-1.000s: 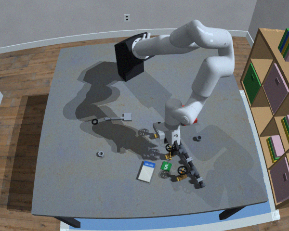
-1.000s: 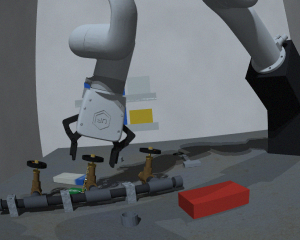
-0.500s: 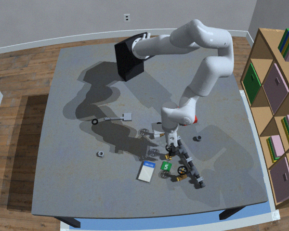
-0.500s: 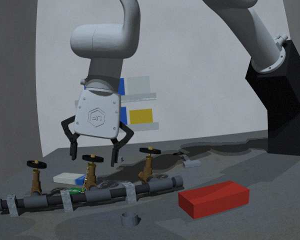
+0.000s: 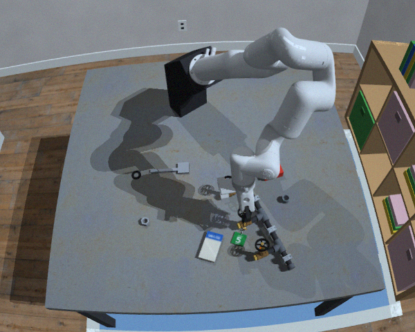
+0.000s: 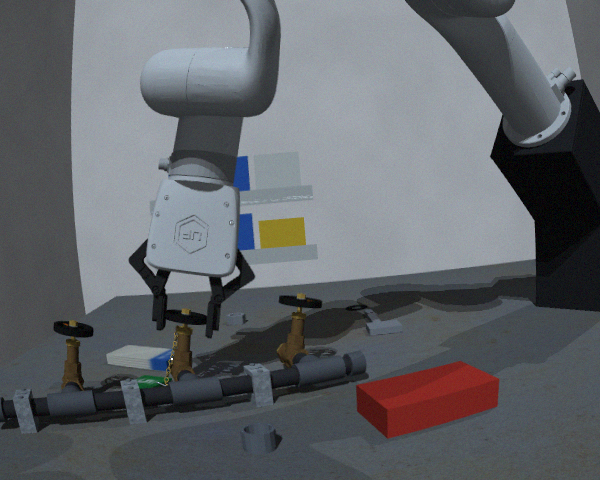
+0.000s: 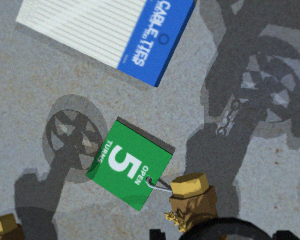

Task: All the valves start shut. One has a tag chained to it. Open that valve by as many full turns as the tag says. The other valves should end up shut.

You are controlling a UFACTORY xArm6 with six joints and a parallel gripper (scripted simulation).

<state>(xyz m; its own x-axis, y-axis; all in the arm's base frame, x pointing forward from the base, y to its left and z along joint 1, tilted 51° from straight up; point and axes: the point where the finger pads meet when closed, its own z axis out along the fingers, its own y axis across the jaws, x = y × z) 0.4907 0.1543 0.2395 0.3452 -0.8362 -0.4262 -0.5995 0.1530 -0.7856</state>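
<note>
Right now the green tag is 9 cm below my hand and 6 cm ahead of it. Also, from my hand: notepad (13 cm ahead, 9 cm to the right, 8 cm below); grey flat tool (32 cm to the right, 16 cm behind, 8 cm below); red block (27 cm behind, 7 cm below, 5 cm to the left).
</note>
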